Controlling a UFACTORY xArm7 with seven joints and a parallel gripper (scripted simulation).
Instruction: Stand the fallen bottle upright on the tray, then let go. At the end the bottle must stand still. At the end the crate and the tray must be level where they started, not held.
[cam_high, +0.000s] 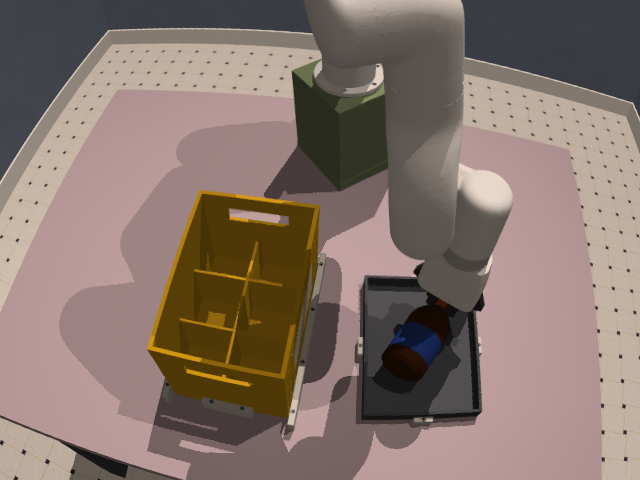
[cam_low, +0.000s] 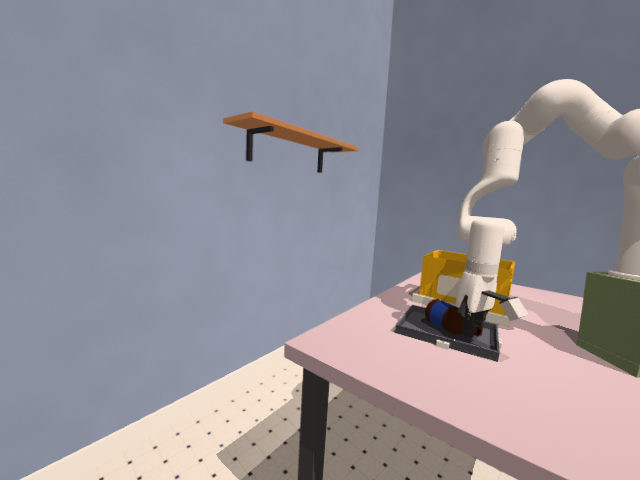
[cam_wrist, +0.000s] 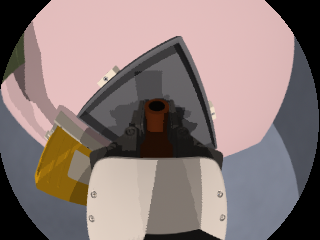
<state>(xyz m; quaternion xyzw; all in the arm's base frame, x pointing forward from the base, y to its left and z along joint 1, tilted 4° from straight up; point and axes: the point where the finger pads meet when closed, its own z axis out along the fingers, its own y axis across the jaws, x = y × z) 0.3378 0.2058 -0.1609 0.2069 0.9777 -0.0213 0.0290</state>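
Now: the brown bottle 50 mm ahead of my hand and 20 mm to the right of it. Round my hand: dark tray: 60 mm ahead, 30 mm below, 20 mm to the right; then yellow crate: 300 mm to the right, 90 mm ahead, 40 mm above.
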